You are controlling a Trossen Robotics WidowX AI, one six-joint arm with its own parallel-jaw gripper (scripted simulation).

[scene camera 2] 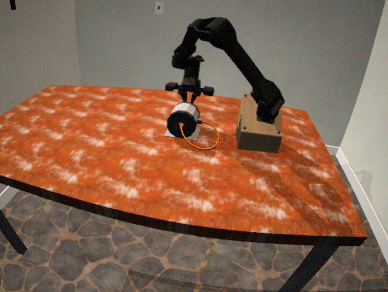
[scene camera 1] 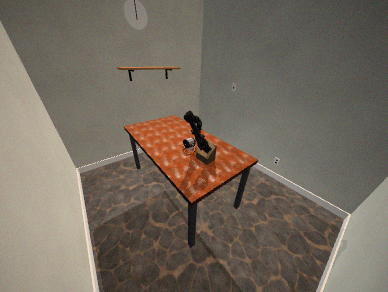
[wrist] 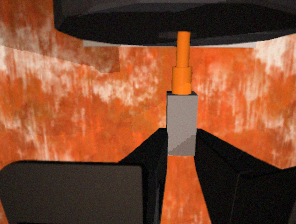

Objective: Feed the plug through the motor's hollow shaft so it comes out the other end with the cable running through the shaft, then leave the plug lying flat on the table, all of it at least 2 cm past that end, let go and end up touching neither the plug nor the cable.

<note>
I see my gripper (wrist: 179,136) and a grey plug (wrist: 181,110).
</note>
